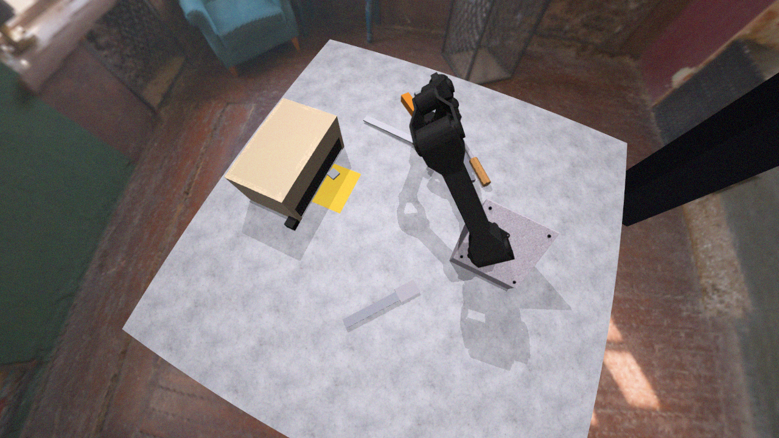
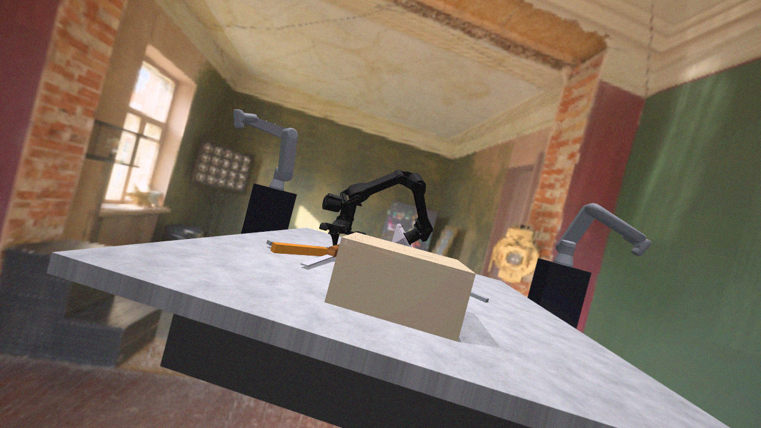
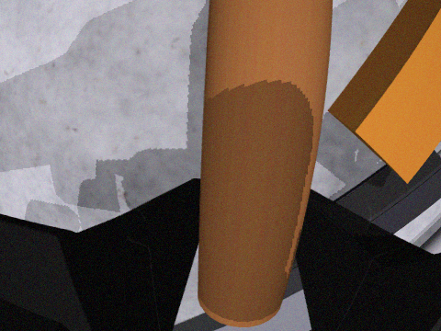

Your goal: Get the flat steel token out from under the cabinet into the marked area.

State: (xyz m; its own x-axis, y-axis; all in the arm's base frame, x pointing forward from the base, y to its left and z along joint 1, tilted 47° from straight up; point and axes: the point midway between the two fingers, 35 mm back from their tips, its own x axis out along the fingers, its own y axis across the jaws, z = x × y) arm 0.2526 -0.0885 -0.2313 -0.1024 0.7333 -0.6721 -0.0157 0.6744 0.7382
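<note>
The black-handled tool is 80 mm to the right of my gripper tip, 10 mm below it and 10 mm ahead of it. From my gripper tip the other things lie so: flat grey token (240 mm to the left, 240 mm ahead, 20 mm below); then grey bar (90 mm behind, 20 mm to the right, 20 mm below); then orange bar (110 mm ahead, 100 mm to the right, 10 mm below).
</note>
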